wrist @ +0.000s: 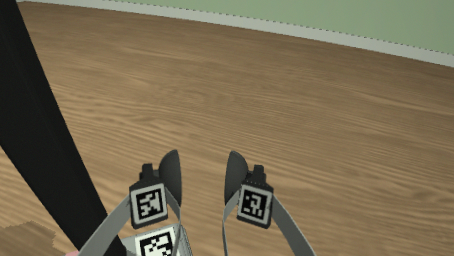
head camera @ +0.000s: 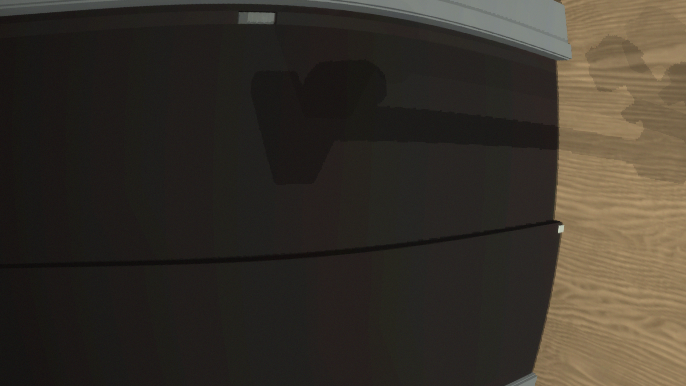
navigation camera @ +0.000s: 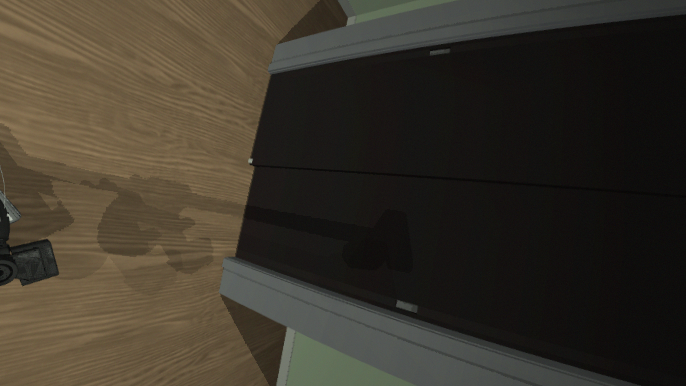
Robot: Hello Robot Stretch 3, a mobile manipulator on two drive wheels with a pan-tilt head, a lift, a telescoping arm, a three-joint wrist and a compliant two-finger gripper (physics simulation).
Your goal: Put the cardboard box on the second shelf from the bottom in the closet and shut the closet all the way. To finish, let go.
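Places are measured from the robot's base along level axes (x ahead, y left, z up), in millimetres.
Pixels of known places: gripper, between the fingertips: (wrist: pixel 204 169).
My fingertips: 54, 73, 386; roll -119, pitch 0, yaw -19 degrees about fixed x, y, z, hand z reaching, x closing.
Note:
Behind a point stands the place of what it marks, as x, y, z.
The closet (head camera: pixel 450 17) @[574, -839, 567] (navigation camera: pixel 325 52) @[1365, 111, 436] has a grey frame and two dark door panels. In the head view one dark panel (head camera: pixel 150 150) @[852, -625, 1270] fills the upper half and the other panel (head camera: pixel 250 320) @[1058, -306, 1061] the lower half, with a thin dark seam between them. In the navigation view both panels cover the visible opening from one frame side to the other. The shelves are hidden behind them, and the closet's far end is cut off. The cardboard box does not show in these views. My gripper (wrist: pixel 204 169) @[54, 73, 386] is open with nothing between its fingertips, above the wooden floor.
Small light handles (head camera: pixel 256 18) @[674, -859, 1039] (navigation camera: pixel 440 51) @[1350, 25, 1044] sit at the panels' outer edges. A dark robot part (navigation camera: pixel 35 262) @[19, -169, 571] shows at the navigation view's left edge. A black bar (wrist: pixel 45 120) crosses the wrist view's left side. A green wall (wrist: pixel 350 17) @[1589, 1292, 206] stands beyond the wooden floor (wrist: pixel 300 110) @[646, 580, 0].

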